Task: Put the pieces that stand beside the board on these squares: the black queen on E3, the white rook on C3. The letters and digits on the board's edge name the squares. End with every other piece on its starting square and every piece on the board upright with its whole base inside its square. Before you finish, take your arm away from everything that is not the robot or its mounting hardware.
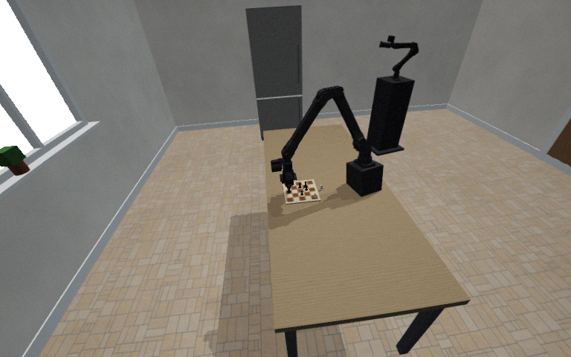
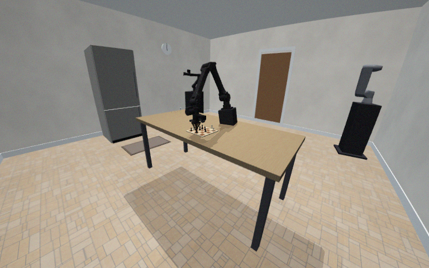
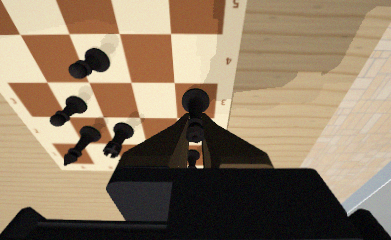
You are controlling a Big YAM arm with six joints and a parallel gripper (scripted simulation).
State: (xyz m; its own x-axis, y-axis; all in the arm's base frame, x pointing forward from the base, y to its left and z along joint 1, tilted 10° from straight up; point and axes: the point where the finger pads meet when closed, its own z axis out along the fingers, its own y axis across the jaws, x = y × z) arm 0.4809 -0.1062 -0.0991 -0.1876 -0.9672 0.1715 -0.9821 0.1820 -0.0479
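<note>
My hand is 1 cm to the right of the black queen. Also, from my hand: chessboard 7 cm behind, 2 cm to the left, 3 cm below.
</note>
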